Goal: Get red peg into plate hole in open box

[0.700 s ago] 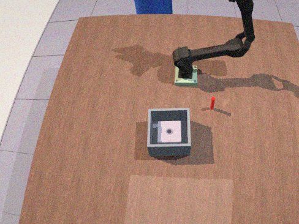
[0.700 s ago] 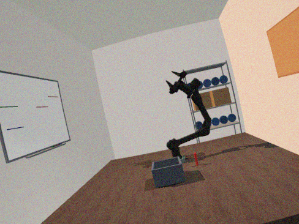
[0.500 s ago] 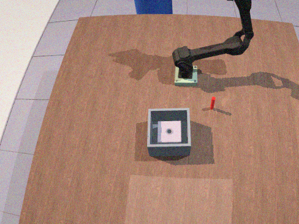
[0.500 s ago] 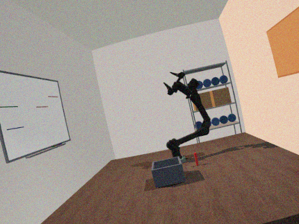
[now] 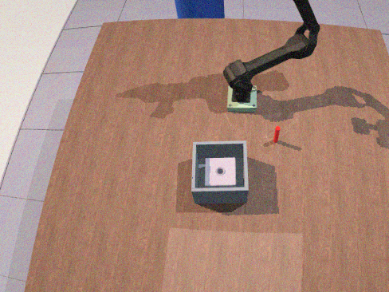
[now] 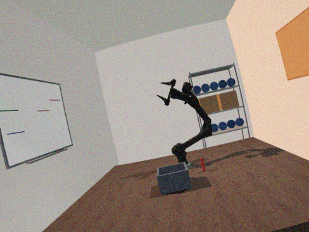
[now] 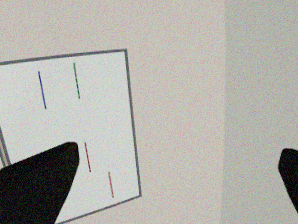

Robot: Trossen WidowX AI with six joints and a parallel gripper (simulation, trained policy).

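Now: the red peg 22 cm ahead of my gripper tip, 19 cm to the left of it and 52 cm below it. The rest, counted from my gripper tip: grey box: 38 cm ahead, 3 cm to the left, 54 cm below; pale plate: 38 cm ahead, 3 cm to the left, 52 cm below.
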